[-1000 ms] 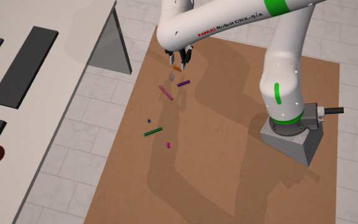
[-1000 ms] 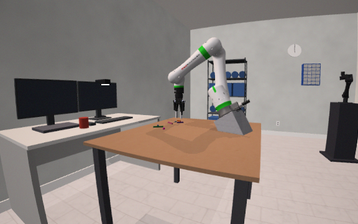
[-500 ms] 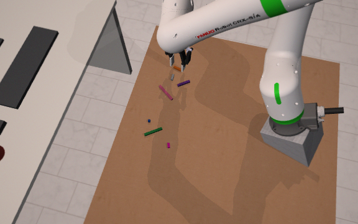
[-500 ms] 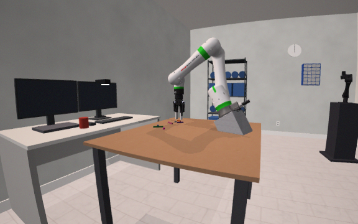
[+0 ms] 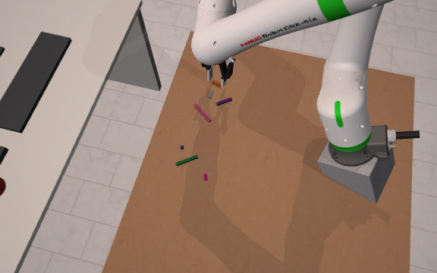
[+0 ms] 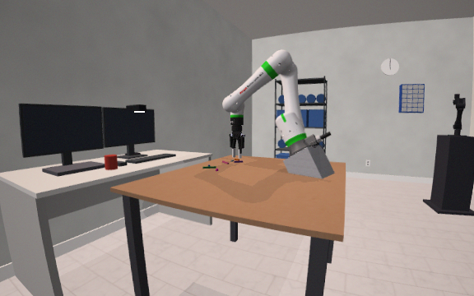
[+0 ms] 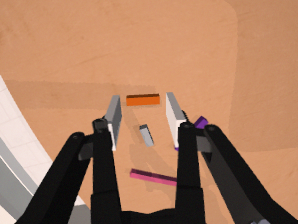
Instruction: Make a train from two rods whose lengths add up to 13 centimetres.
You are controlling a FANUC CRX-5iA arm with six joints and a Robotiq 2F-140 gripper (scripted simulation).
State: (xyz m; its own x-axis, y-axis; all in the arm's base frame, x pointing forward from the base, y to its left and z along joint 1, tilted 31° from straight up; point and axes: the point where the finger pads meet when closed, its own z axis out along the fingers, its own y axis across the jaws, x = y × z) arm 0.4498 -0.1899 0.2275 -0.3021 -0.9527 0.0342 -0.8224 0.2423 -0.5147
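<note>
My gripper is now 50 mm above the orange rod. From my hand the other things lie so: grey rod 50 mm to the left, 50 mm below, 20 mm ahead; pink rod 130 mm to the left, 50 mm below, 30 mm ahead; purple rod 70 mm to the left, 50 mm below, 40 mm behind.
</note>
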